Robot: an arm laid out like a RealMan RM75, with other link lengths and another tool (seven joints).
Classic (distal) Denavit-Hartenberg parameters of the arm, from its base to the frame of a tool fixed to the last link. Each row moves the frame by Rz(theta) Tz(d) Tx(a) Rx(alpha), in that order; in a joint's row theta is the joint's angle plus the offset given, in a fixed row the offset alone. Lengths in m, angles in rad.
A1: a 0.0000  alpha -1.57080  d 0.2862  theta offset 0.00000
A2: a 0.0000  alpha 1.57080  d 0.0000  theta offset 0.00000
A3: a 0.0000  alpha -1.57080  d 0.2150  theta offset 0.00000
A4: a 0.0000  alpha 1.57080  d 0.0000  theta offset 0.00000
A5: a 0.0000  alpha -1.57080  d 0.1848  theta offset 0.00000
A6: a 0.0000  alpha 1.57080  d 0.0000  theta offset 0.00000
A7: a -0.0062  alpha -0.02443  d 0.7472  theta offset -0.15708
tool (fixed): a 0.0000  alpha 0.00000  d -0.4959  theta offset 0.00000
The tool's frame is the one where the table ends.
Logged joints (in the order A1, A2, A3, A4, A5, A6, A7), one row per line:
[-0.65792 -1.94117 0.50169 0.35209 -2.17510 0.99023 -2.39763]
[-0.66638 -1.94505 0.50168 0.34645 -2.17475 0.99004 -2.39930]
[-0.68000 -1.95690 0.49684 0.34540 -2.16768 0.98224 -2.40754]
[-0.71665 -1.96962 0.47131 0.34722 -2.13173 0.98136 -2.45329]
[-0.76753 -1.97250 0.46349 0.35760 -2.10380 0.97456 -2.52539]
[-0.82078 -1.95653 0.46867 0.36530 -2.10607 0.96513 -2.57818]
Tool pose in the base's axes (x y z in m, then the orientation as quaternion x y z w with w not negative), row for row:
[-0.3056 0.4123 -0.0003 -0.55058 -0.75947 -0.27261 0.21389]
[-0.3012 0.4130 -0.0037 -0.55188 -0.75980 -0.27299 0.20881]
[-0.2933 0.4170 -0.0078 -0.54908 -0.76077 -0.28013 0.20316]
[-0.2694 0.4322 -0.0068 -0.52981 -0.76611 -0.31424 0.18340]
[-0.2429 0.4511 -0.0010 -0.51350 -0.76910 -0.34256 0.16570]
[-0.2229 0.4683 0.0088 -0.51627 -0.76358 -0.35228 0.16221]
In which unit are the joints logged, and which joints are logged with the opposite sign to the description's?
The joints are logged in radians. Opposite sign: A5.
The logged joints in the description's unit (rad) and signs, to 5 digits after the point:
[-0.65792 -1.94117 0.50169 0.35209 2.17510 0.99023 -2.39763]
[-0.66638 -1.94505 0.50168 0.34645 2.17475 0.99004 -2.39930]
[-0.68000 -1.95690 0.49684 0.34540 2.16768 0.98224 -2.40754]
[-0.71665 -1.96962 0.47131 0.34722 2.13173 0.98136 -2.45329]
[-0.76753 -1.97250 0.46349 0.35760 2.10380 0.97456 -2.52539]
[-0.82078 -1.95653 0.46867 0.36530 2.10607 0.96513 -2.57818]

